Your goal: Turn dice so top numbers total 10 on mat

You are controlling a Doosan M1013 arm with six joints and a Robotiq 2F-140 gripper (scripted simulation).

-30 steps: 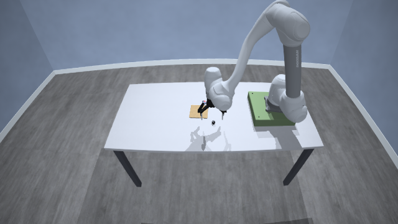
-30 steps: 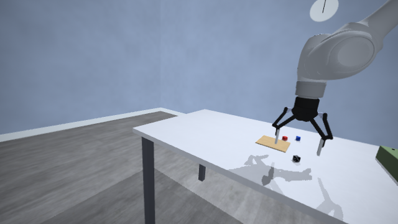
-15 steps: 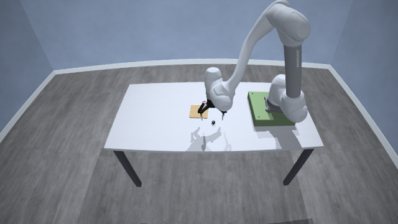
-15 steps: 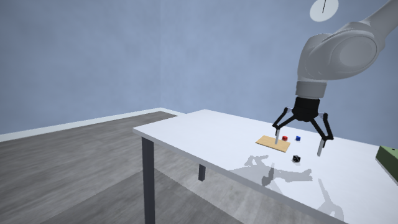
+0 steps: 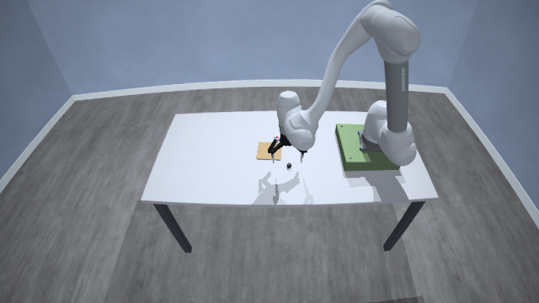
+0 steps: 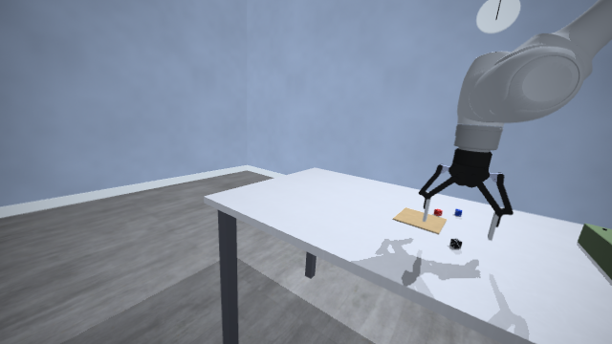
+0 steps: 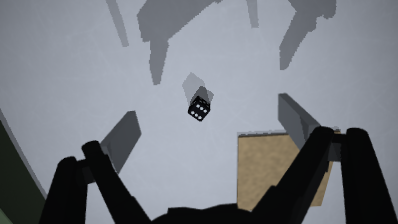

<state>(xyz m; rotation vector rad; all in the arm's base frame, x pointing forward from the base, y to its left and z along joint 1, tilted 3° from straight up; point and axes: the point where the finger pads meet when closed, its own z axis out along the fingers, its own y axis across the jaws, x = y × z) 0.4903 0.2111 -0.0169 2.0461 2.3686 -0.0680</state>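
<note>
Right now the black die is 5 cm below my hand, 1 cm to the right of it and 1 cm behind it. The rest, counted from my hand: blue die (28 cm to the right, 5 cm below, 4 cm ahead); tan mat (12 cm to the right, 12 cm ahead, 6 cm below); red die (22 cm to the right, 9 cm ahead, 5 cm below).
</note>
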